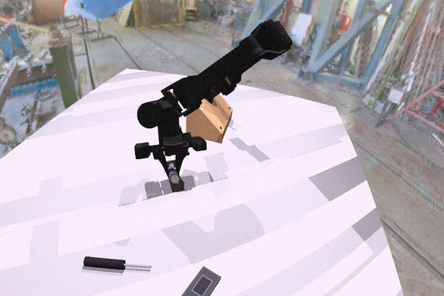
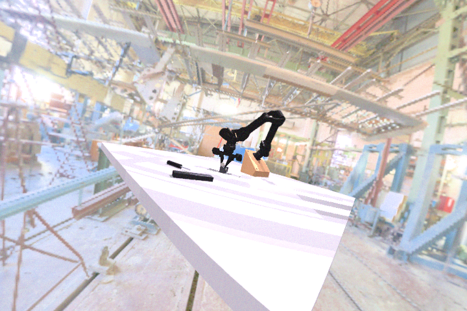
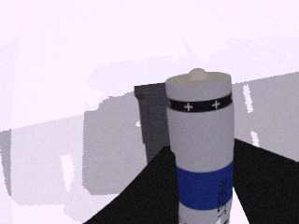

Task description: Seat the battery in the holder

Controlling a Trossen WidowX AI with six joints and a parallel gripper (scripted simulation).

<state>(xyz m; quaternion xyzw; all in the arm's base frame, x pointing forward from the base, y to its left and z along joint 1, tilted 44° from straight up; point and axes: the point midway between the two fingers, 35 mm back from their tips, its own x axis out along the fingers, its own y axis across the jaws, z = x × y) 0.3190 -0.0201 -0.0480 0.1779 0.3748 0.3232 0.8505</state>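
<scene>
My gripper tip is now 1 cm below the battery. The rest, counted from my gripper tip: flat black device: 31 cm ahead, 10 cm to the left, 2 cm below; then black-handled screwdriver: 26 cm ahead, 6 cm to the right, 2 cm below.
</scene>
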